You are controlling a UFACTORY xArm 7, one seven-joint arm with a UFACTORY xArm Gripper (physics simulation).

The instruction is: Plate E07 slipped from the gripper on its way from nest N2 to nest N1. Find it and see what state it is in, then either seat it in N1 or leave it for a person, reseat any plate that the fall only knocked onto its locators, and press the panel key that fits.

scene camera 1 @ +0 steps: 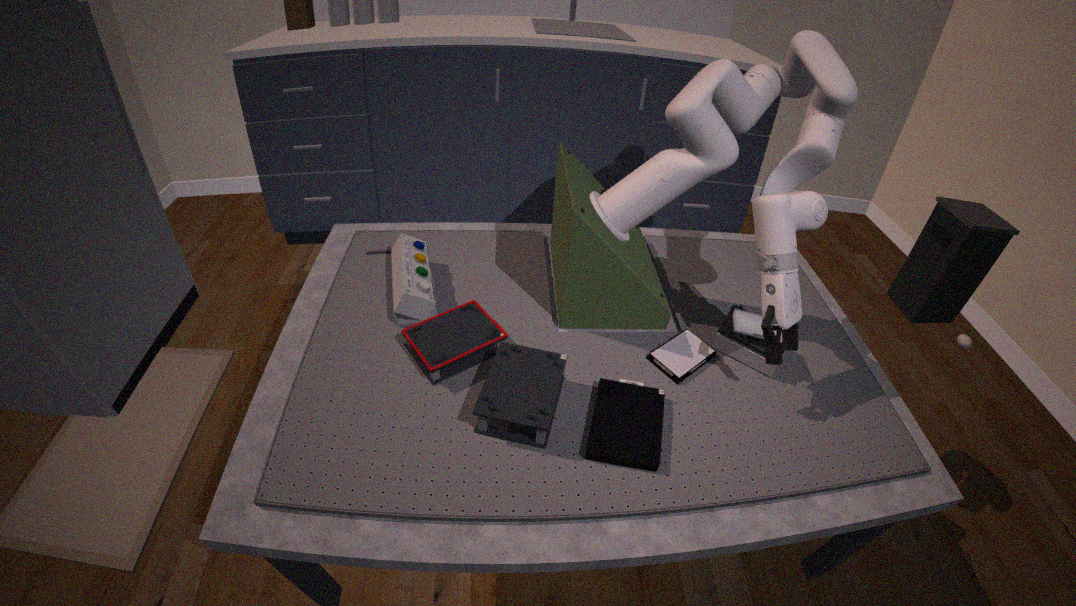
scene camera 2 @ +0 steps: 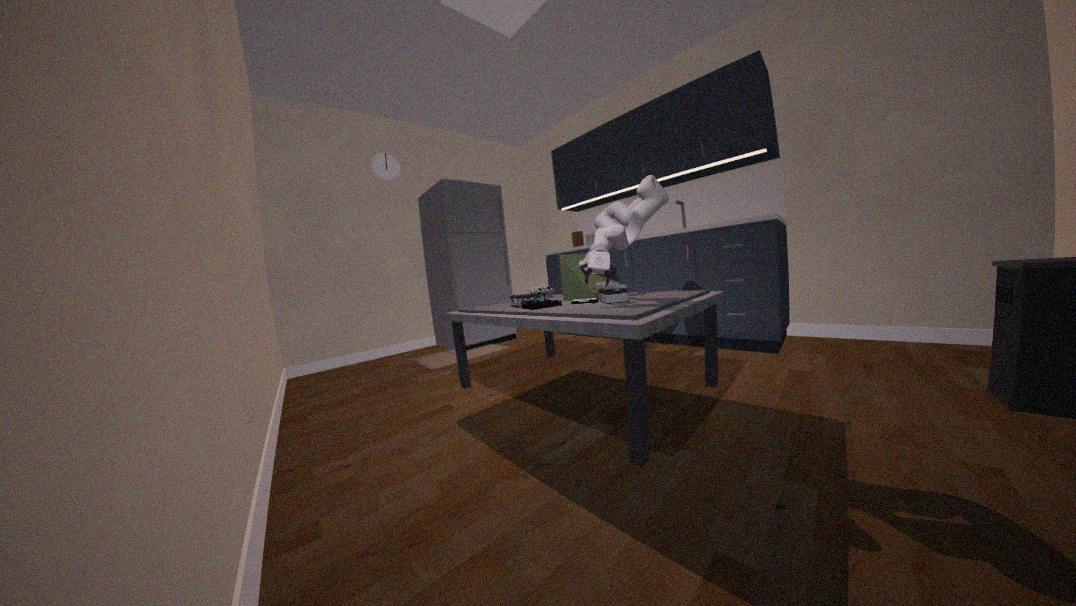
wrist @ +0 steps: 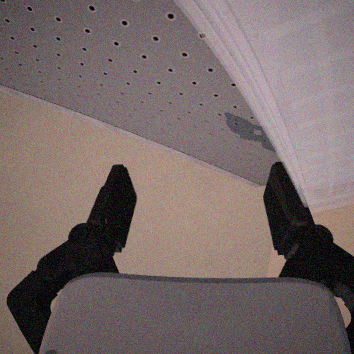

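Note:
My gripper is open and empty above the right part of the table. A pale plate with ridged edges fills the upper right of the wrist view, beside the right finger. In scene camera 1, a white-topped piece lies behind the gripper, partly hidden. A white-topped plate with a dark rim lies left of the gripper. Further left are a black block, a dark grey stand and a red-rimmed dark one. The key panel has blue, yellow, green and white keys. No labels are readable.
The green wedge mount carries the arm behind the plates. The perforated board lies on the table. A dark bin stands on the floor at the right. Arm shadows fall across the board's right side.

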